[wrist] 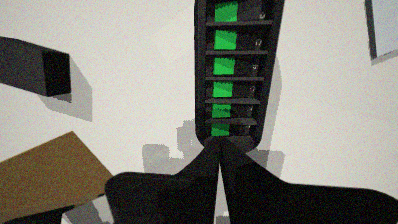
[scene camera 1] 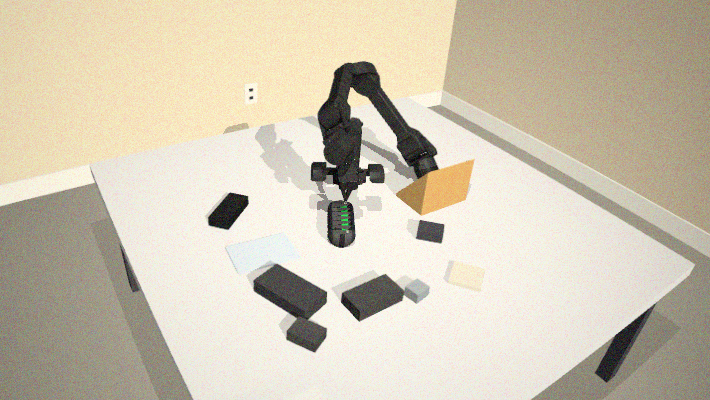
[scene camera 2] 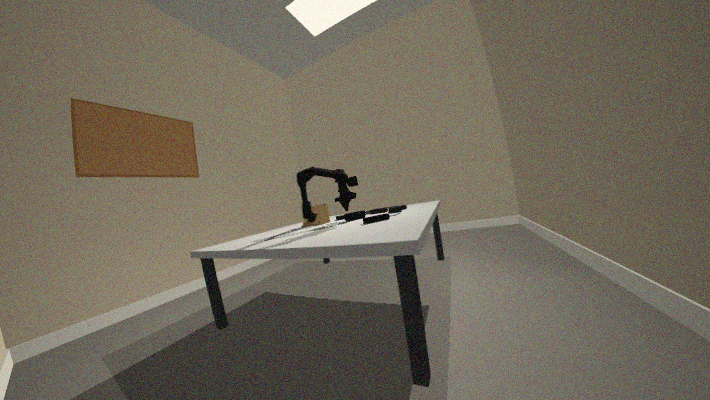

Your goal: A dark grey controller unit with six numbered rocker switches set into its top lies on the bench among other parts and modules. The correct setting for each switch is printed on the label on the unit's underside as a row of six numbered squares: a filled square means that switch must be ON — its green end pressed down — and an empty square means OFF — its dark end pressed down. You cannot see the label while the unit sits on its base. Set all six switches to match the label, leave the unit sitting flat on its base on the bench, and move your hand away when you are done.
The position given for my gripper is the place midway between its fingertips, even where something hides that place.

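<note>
My gripper [scene camera 1: 345, 200] is shut and holds nothing; the wrist view also shows the gripper [wrist: 219, 141]. A cream tile [scene camera 1: 464, 275] is visible, though it is out of frame in the wrist view. A pale blue plate [scene camera 1: 276, 249] is visible, as is a black block [scene camera 1: 223, 217]; in the wrist view the block is out of frame.
</note>
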